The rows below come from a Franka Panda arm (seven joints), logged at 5 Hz.
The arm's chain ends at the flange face. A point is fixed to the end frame.
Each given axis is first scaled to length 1.
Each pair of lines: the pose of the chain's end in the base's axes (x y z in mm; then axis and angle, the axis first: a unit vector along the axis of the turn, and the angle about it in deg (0 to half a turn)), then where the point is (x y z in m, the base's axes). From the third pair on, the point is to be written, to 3 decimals.
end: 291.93, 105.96, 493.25, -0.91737, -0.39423, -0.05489, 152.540
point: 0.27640 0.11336 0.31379
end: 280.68, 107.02, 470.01, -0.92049, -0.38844, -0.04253, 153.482
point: 0.26197 0.11004 0.29073
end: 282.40, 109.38, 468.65, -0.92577, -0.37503, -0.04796, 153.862
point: 0.265 0.112 0.289
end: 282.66, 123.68, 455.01, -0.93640, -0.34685, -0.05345, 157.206
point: 0.268 0.118 0.275
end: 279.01, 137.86, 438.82, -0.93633, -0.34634, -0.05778, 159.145
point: 0.268 0.127 0.259
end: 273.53, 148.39, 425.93, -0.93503, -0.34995, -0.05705, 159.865
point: 0.263 0.136 0.246
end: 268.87, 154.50, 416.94, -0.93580, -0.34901, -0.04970, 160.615
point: 0.257 0.139 0.238
